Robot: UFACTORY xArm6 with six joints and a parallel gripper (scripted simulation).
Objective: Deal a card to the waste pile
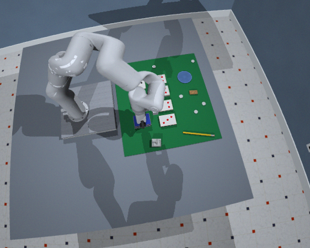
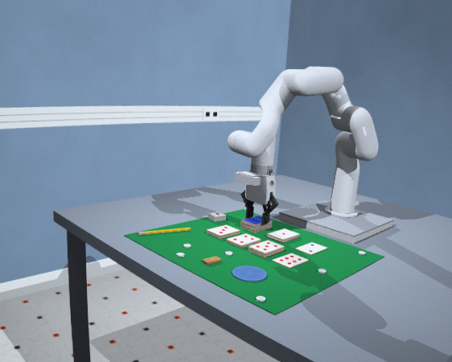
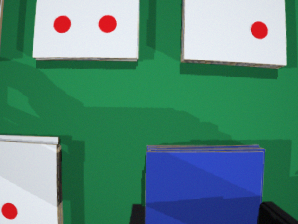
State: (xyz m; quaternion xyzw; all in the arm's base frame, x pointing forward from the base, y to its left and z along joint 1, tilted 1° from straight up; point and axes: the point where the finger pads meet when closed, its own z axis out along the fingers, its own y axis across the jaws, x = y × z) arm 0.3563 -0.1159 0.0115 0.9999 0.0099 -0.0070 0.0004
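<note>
Now: hand 24 cm to the right of the black-dot card, 4 cm above it and 1 cm short of it. Round my hand: pencil 29 cm ahead, 13 cm to the right, 4 cm below; then small box 14 cm to the right, 6 cm ahead, 2 cm below.
</note>
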